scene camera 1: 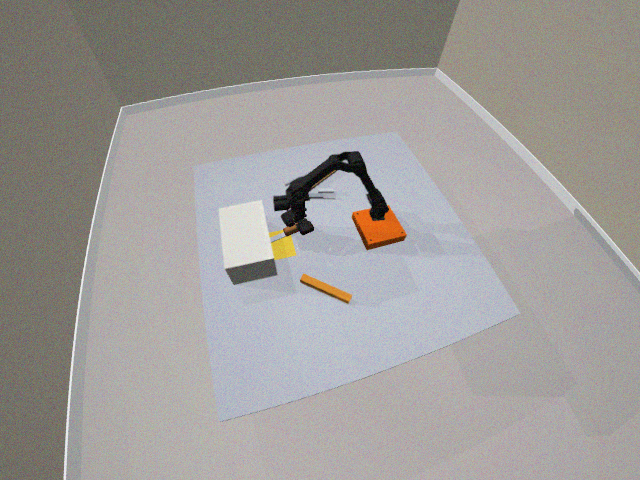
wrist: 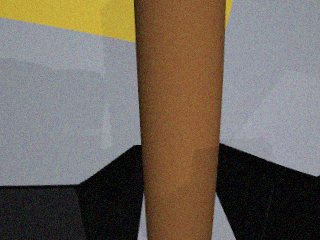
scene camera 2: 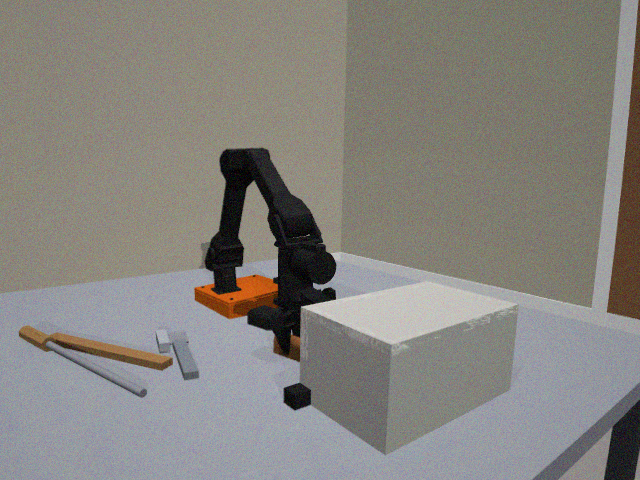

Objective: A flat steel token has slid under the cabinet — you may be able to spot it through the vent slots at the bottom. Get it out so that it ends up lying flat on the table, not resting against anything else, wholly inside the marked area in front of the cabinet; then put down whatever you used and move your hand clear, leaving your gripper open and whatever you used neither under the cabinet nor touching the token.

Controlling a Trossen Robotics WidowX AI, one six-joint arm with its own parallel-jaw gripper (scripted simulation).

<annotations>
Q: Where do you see a wooden stick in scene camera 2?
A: At 128, 355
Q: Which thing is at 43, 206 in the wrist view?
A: My gripper.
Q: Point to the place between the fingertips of my gripper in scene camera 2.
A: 292, 351
</annotations>
